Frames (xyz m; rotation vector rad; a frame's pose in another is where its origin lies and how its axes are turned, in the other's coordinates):
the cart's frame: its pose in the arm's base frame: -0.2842 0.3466 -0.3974 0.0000 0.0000 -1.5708
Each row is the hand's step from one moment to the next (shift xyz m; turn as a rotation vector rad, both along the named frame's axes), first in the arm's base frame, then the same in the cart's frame.
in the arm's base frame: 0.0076 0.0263 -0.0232 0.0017 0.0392 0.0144
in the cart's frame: -0.0263 0.0076 -0.0232 -0.0392 0.0017 0.0144
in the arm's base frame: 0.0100 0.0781 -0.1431 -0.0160 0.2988 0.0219
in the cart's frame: -0.0781 0.0100 -0.1431 -0.2988 -0.0160 0.0219
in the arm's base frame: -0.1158 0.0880 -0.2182 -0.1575 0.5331 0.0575
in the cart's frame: -0.0880 -0.1158 -0.2182 -0.5331 -0.1575 0.0575
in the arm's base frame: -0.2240 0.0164 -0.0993 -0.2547 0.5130 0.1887
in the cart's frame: -0.0164 -0.2240 -0.0993 -0.5130 -0.2547 0.1887
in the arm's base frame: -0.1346 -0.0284 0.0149 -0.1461 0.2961 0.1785
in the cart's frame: 0.0284 -0.1346 0.0149 -0.2961 -0.1461 0.1785
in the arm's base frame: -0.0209 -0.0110 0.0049 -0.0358 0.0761 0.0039
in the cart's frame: 0.0110 -0.0209 0.0049 -0.0761 -0.0358 0.0039
